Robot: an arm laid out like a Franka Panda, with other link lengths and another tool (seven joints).
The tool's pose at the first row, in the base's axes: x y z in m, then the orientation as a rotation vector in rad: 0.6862, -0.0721, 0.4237, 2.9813, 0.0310, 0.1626
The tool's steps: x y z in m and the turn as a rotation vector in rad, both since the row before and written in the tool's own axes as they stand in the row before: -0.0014, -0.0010, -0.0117, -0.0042, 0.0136, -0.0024; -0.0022, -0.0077, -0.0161, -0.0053, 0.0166, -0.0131; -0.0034, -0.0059, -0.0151, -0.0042, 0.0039, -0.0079; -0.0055, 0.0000, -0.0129, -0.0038, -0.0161, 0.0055; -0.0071, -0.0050, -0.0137, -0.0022, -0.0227, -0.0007; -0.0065, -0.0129, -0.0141, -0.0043, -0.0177, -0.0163
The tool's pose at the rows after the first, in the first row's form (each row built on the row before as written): 0.6835, -0.0694, 0.4349, 2.9759, 0.0358, 0.1824; 0.6792, -0.0593, 0.4492, 2.9682, 0.0567, 0.2053; 0.6736, -0.0512, 0.4625, 2.9630, 0.0684, 0.2099; 0.6663, -0.0494, 0.4743, 2.9610, 0.0577, 0.1867; 0.6574, -0.0425, 0.4859, 2.9603, 0.0555, 0.1529; 0.6491, -0.0277, 0.4968, 2.9557, 0.0768, 0.1245
